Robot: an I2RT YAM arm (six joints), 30 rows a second.
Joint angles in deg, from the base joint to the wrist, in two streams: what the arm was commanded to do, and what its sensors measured. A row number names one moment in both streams.
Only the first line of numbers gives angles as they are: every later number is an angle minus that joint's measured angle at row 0.
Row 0, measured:
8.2, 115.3, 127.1, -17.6, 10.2, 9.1
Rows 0 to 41, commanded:
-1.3, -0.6, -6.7, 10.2, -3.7, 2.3
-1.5, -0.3, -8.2, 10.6, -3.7, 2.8
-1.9, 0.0, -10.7, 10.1, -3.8, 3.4
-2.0, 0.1, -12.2, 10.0, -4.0, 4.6
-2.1, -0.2, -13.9, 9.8, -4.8, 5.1
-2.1, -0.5, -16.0, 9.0, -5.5, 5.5
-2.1, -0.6, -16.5, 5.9, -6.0, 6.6
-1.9, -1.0, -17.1, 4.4, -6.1, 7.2
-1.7, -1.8, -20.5, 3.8, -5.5, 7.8
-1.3, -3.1, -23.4, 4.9, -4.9, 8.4
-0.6, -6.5, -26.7, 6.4, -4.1, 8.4
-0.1, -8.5, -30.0, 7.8, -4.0, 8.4
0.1, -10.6, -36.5, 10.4, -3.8, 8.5
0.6, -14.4, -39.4, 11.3, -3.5, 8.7
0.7, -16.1, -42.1, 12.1, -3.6, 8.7
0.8, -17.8, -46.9, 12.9, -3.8, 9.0
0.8, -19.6, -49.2, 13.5, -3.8, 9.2
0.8, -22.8, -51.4, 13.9, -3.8, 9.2
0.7, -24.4, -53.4, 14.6, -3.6, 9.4
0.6, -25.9, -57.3, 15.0, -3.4, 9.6
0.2, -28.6, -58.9, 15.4, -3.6, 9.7
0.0, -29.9, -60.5, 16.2, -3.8, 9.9
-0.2, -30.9, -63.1, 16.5, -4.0, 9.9
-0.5, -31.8, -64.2, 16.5, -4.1, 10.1
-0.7, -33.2, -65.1, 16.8, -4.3, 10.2
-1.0, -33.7, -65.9, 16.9, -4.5, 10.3
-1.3, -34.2, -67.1, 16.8, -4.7, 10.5
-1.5, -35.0, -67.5, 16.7, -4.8, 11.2
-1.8, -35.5, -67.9, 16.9, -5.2, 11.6
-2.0, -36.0, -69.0, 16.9, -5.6, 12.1
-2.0, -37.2, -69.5, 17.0, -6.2, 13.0
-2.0, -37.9, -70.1, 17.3, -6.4, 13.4
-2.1, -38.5, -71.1, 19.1, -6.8, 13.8
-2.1, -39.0, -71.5, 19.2, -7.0, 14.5
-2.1, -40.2, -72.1, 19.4, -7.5, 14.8
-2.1, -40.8, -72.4, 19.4, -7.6, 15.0
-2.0, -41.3, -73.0, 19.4, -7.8, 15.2
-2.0, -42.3, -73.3, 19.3, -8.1, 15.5
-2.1, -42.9, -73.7, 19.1, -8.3, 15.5
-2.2, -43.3, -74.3, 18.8, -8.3, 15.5
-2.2, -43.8, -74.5, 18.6, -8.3, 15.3
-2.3, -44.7, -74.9, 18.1, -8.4, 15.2
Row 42, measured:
-2.0, -41.4, -74.0, 16.0, -7.4, 14.4
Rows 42 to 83, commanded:
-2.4, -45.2, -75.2, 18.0, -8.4, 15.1
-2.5, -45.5, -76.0, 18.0, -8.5, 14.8
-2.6, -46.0, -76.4, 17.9, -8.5, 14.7
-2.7, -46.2, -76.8, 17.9, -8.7, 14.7
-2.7, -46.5, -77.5, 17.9, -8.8, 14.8
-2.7, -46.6, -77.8, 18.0, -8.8, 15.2
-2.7, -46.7, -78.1, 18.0, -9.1, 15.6
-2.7, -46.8, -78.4, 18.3, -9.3, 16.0
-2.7, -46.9, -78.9, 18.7, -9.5, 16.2
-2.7, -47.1, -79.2, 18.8, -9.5, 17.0
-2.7, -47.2, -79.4, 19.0, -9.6, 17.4
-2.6, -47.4, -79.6, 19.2, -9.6, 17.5
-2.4, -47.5, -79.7, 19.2, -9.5, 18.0
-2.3, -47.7, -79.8, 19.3, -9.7, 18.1
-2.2, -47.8, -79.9, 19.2, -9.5, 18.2
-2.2, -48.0, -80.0, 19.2, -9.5, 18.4
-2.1, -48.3, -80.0, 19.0, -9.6, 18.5
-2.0, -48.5, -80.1, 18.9, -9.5, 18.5
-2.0, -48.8, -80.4, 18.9, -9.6, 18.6
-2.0, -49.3, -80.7, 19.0, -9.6, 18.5
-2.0, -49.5, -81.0, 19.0, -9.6, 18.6
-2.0, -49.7, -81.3, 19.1, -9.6, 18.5
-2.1, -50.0, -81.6, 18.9, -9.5, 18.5
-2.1, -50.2, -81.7, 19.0, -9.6, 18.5
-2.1, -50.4, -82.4, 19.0, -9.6, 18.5
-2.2, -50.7, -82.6, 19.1, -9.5, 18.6
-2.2, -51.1, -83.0, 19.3, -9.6, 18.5
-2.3, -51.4, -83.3, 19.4, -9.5, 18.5
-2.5, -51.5, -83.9, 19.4, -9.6, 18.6
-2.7, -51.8, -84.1, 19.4, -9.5, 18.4
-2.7, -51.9, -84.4, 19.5, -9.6, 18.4
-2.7, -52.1, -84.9, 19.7, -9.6, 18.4
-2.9, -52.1, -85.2, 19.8, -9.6, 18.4
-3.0, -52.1, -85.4, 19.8, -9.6, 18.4
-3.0, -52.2, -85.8, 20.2, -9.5, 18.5
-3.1, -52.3, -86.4, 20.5, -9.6, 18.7
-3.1, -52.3, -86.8, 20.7, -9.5, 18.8
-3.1, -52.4, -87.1, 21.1, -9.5, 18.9
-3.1, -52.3, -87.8, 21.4, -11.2, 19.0
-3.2, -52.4, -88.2, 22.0, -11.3, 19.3
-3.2, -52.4, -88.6, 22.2, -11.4, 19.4
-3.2, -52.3, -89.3, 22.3, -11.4, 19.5
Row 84, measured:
-2.9, -51.1, -88.0, 19.1, -10.1, 18.3
